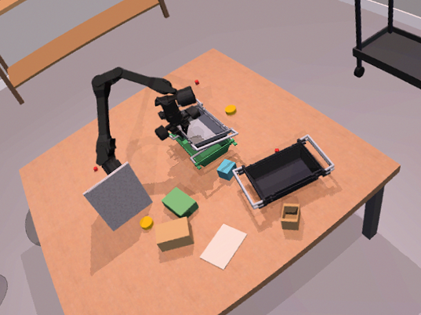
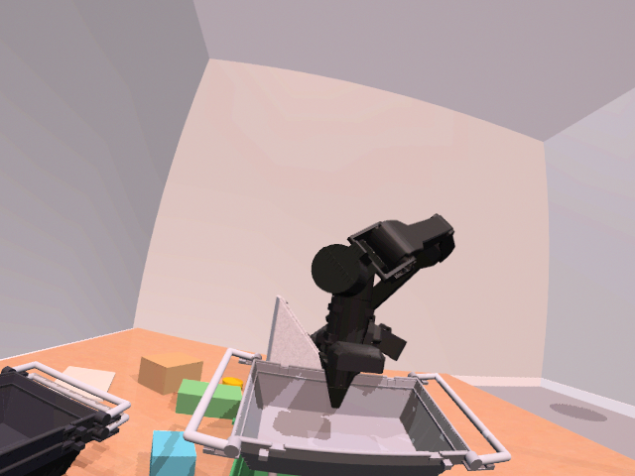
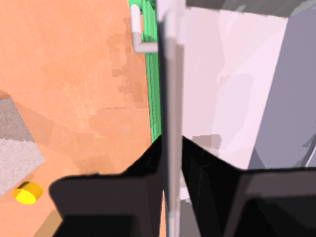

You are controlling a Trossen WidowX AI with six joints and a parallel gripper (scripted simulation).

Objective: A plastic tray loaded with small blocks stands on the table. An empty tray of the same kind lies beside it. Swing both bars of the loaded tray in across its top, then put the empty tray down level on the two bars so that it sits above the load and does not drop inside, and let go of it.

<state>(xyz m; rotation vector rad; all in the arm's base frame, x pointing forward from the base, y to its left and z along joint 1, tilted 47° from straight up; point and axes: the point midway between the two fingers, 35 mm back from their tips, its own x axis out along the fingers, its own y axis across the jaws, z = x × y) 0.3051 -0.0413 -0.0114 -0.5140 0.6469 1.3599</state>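
Now: gripper tip 70 mm short of the grey tray, 10 mm to the left of it and 20 mm below it. The rest, counted from my gripper tip: white sheet 200 mm behind, 440 mm to the right, 100 mm below; then blue cube 30 mm ahead, 210 mm to the right, 80 mm below; then green block 200 mm behind, 180 mm to the right, 90 mm below.
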